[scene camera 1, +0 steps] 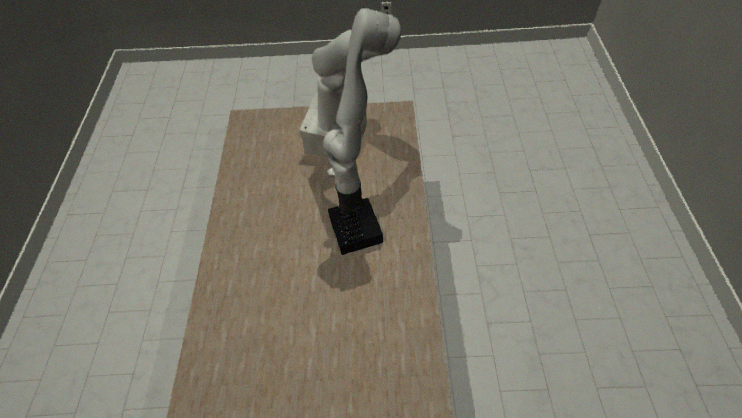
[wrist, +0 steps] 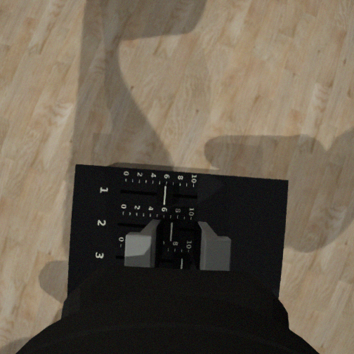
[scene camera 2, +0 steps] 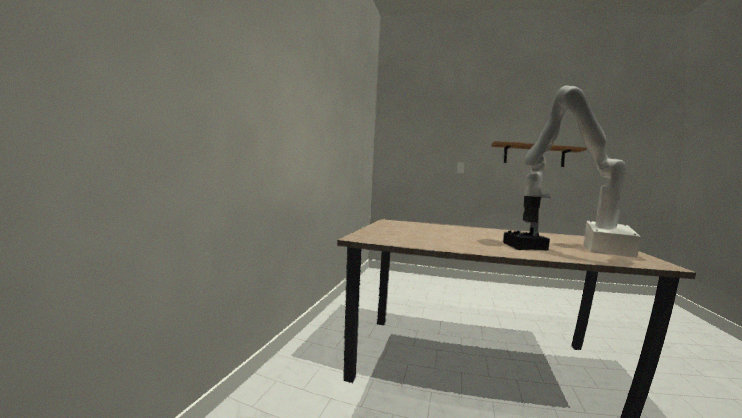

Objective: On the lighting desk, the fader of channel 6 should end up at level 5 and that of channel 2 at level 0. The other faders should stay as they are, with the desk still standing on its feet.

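Pixels of known places: gripper, fingertip midpoint: (scene camera 1: 351, 212) (scene camera 2: 533, 235); arm's base at its link origin: (scene camera 1: 330, 122) (scene camera 2: 604, 227).
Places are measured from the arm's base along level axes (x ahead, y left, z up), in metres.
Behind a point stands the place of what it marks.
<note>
The black lighting desk (scene camera 1: 369, 220) @(x 0.430, y 0.067, z -0.060 m) (scene camera 2: 529, 242) @(x 0.437, y 0.093, z -0.079 m) (wrist: 255, 210) stands flat on the table. In the wrist view its channels 1, 2 and 3 show. The channel 2 fader (wrist: 171, 232) is near level 7, the channel 1 fader (wrist: 165, 195) near 6, and the channel 3 fader (wrist: 181, 263) near 9. Channel 6 is hidden by the gripper body in the wrist view, and its level is too small to read in the scene views. My gripper (scene camera 2: 533, 232) @(x 0.386, y 0.013, z -0.059 m) (wrist: 178, 236) is partly open, low over the desk. Its fingers stand either side of the channel 2 and 3 fader area, with a visible gap right of the channel 2 cap.
The wooden table (scene camera 1: 311, 332) @(x 0.755, y -0.174, z -0.114 m) (scene camera 2: 430, 238) @(x 0.871, y -0.050, z -0.115 m) carries the desk and the arm's white base (scene camera 1: 314, 141) @(x 0.048, y -0.070, z -0.037 m) (scene camera 2: 612, 243) @(x 0.026, y 0.105, z -0.062 m). A wall shelf (scene camera 2: 511, 145) hangs on the wall behind the arm. Arm shadows lie across the table around the desk.
</note>
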